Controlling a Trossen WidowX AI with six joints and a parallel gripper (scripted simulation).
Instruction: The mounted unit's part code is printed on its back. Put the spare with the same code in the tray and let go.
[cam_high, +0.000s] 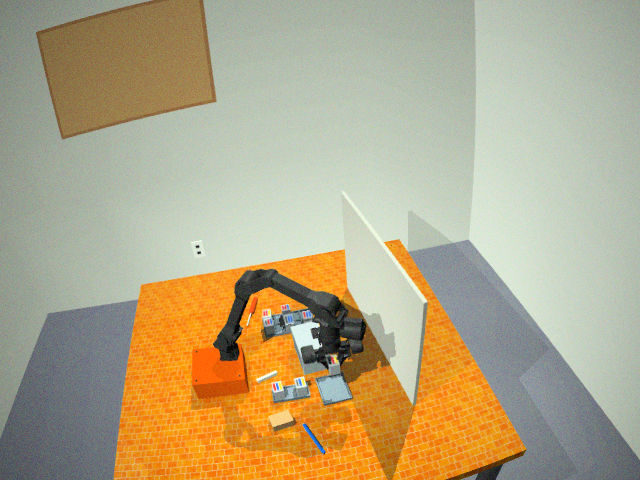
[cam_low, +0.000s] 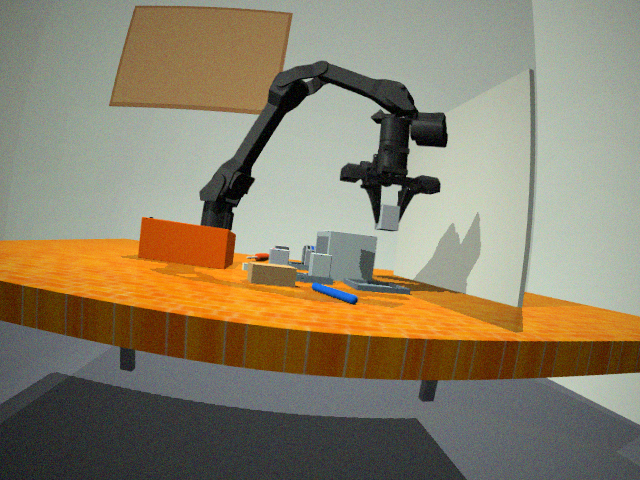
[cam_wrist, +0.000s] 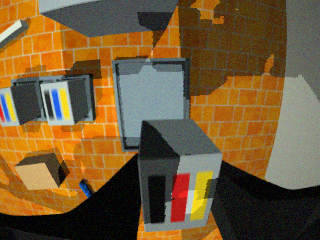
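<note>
My gripper tip is now 1 cm past the dark grey tray and 12 cm above it. Also, from my gripper tip: tan block 18 cm behind, 13 cm to the right, 11 cm below; mounted unit 7 cm behind, 18 cm to the left, 7 cm below; grey spare 2 cm above.
</note>
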